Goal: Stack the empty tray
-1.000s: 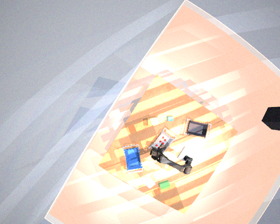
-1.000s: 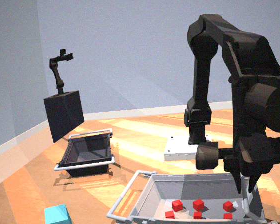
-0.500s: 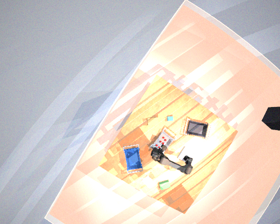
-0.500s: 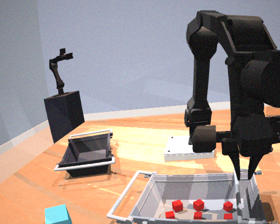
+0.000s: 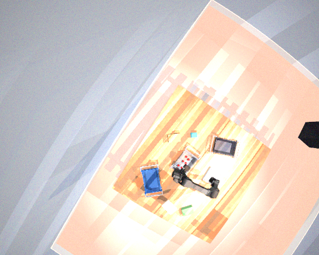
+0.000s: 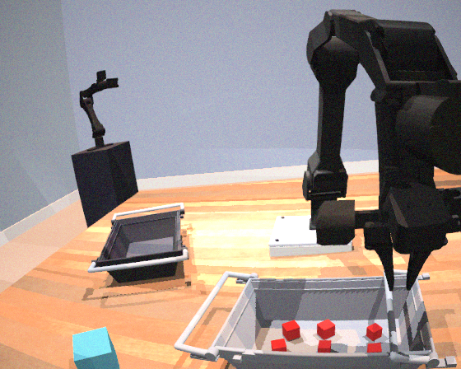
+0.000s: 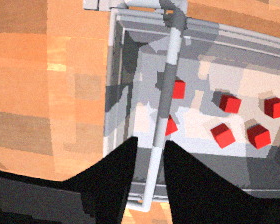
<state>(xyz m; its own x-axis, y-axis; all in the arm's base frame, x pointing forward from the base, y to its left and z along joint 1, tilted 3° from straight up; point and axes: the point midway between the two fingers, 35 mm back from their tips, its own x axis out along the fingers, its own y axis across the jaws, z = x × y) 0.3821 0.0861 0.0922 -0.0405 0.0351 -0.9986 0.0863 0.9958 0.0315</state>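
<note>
Right now my gripper tip is 280 mm past the dark tray, 450 mm to the left of it and 40 mm above it. The rest, counted from my gripper tip: cyan cube (70 mm ahead, 370 mm to the right, 70 mm below); white flat piece (160 mm behind, 410 mm to the left, 90 mm below); tan block (220 mm ahead, 230 mm to the right, 60 mm below).
</note>
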